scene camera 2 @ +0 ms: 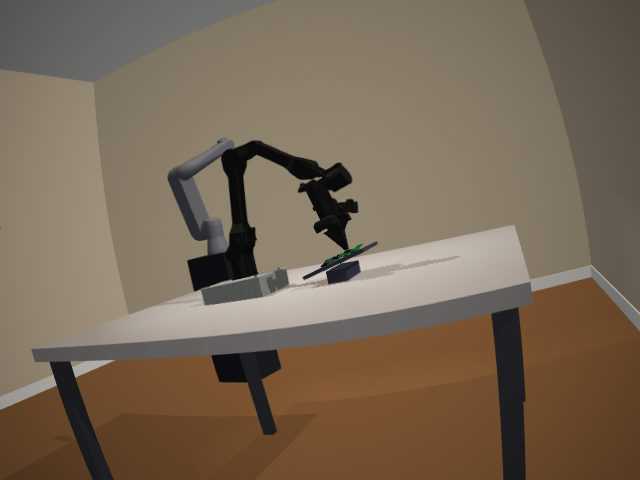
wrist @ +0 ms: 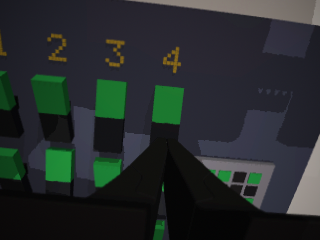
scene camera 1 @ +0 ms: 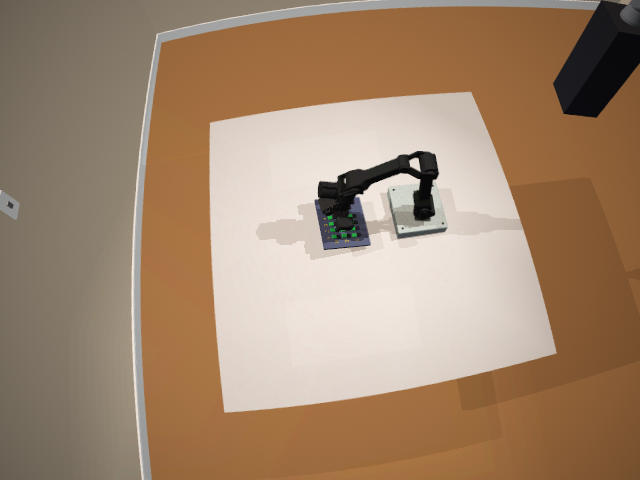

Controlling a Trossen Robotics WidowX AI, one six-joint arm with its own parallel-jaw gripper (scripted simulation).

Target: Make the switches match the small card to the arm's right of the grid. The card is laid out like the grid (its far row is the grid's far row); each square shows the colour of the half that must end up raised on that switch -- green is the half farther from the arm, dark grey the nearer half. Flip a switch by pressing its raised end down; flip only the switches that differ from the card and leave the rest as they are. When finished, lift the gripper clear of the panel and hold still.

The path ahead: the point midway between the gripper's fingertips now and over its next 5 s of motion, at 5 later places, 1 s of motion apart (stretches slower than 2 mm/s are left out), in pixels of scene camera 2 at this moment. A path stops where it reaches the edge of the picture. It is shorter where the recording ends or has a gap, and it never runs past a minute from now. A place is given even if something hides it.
My gripper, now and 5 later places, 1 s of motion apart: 346, 249; 347, 251; 336, 238; 342, 251; 343, 253; 325, 247
